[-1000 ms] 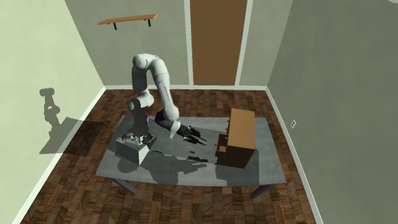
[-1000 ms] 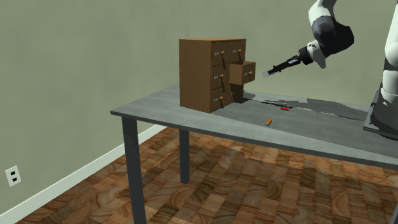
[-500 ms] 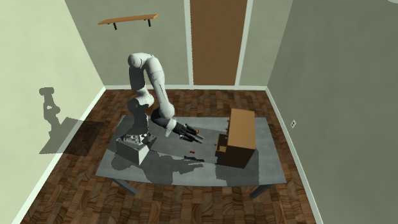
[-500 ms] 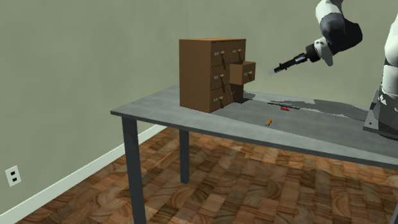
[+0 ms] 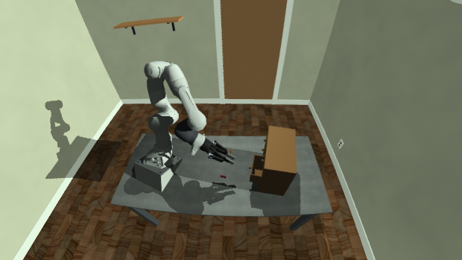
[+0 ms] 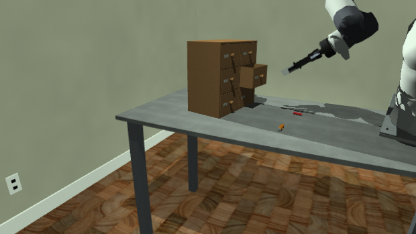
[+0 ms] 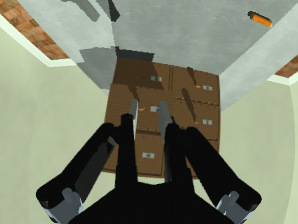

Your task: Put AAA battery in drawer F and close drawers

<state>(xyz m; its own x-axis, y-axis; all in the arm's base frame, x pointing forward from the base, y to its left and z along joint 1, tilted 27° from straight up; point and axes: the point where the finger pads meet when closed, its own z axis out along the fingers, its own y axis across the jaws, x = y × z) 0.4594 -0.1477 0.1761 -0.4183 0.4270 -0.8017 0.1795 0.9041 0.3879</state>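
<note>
The small red object is 5 cm behind my hand, 2 cm to the right of it and 20 cm below it. Round my hand: orange AAA battery: 20 cm to the left, 20 cm below; then drawer: 22 cm ahead, 6 cm to the right, 7 cm below.
</note>
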